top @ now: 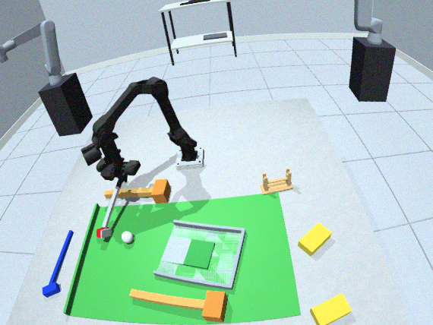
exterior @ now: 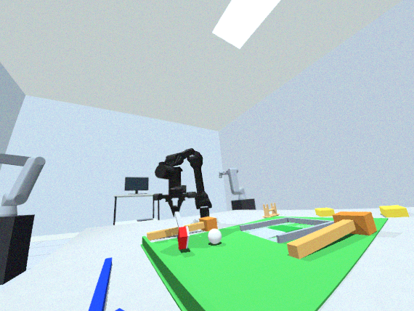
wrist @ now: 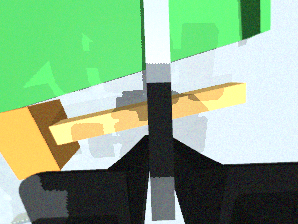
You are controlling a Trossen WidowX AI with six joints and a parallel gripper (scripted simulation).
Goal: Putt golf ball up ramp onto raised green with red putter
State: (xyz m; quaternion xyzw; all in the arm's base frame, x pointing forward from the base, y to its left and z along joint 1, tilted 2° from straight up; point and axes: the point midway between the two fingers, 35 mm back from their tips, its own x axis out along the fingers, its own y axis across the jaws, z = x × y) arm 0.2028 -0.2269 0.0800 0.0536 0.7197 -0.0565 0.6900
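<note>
Now: gripper tip 12 cm short of the red putter, 1 cm to the left of it and 1 cm above it. Round my gripper tip: blue putter: 37 cm ahead, 20 cm to the right, 6 cm below; white golf ball: 23 cm ahead, 6 cm to the left, 5 cm below; wooden rack: 59 cm to the left, 4 cm below, 2 cm behind.
</note>
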